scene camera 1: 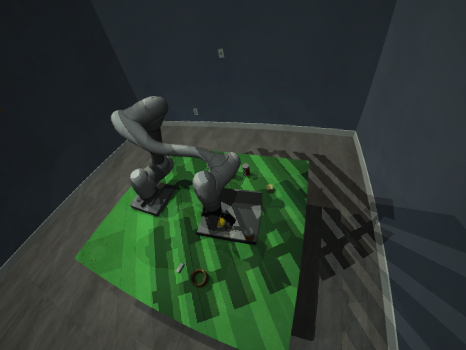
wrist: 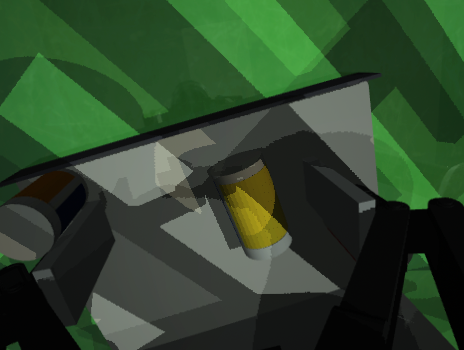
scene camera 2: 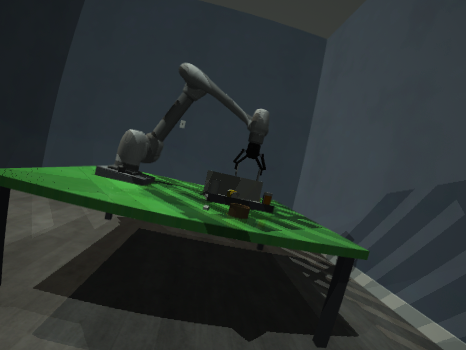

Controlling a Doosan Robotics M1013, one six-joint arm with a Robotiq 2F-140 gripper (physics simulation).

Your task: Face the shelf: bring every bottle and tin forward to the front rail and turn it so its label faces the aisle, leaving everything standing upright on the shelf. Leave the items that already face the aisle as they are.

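Places are measured from the arm's base along level axes (x ahead, y left, z up), in centimetres.
Where they show: gripper, fingertip midpoint: (scene camera 1: 220,224) (wrist: 207,200) (scene camera 2: 246,178); arm's base, origin of the base link: (scene camera 1: 150,195) (scene camera 2: 125,171).
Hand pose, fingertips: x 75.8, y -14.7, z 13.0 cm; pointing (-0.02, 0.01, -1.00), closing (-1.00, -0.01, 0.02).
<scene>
Things, the pixels of their centre, and the offset from my fingertips. "pt": a spot on its surface instead.
- yellow can, body centre: (wrist: 252,205) (scene camera 2: 233,195) (scene camera 1: 222,222) dz -12.6, dx -4.5, dy +7.4 cm
- front rail, body centre: (wrist: 192,123) (scene camera 2: 241,204) (scene camera 1: 224,238) dz -15.7, dx +0.3, dy -2.4 cm
- orange can, surface spot: (wrist: 47,187) (scene camera 2: 265,199) (scene camera 1: 246,237) pt dz -10.0, dx +14.7, dy -0.1 cm
- white can, body centre: (scene camera 1: 246,169) dz -12.6, dx -2.3, dy +58.8 cm
- small yellow block, body centre: (scene camera 1: 269,188) dz -15.7, dx +20.4, dy +45.3 cm
- brown ring, body centre: (scene camera 2: 239,210) (scene camera 1: 199,278) dz -15.1, dx -5.5, dy -30.2 cm
- small white piece, body centre: (scene camera 2: 206,207) (scene camera 1: 180,267) dz -17.0, dx -21.0, dy -28.6 cm
The yellow can (scene camera 1: 221,222) (scene camera 2: 231,192) (wrist: 252,212) with grey ends lies on its side on the grey shelf, a little behind the front rail (scene camera 1: 225,238) (scene camera 2: 250,204) (wrist: 200,121). Its label's facing is unclear. An orange can (scene camera 1: 249,237) (scene camera 2: 267,199) (wrist: 47,187) with a navy side stands upright at the front right corner. My gripper (scene camera 1: 218,216) (scene camera 2: 247,174) (wrist: 207,200) is wide open and empty above the shelf, its fingers to either side of the yellow can and apart from it. The shelf's left part is largely hidden by the gripper in the first scene view.
A red and white can (scene camera 1: 246,170) stands on the green table behind the shelf, with a small yellow block (scene camera 1: 270,188) nearby. A brown ring (scene camera 1: 192,281) (scene camera 2: 239,212) and a small white piece (scene camera 1: 180,268) (scene camera 2: 206,207) lie in front of the shelf.
</scene>
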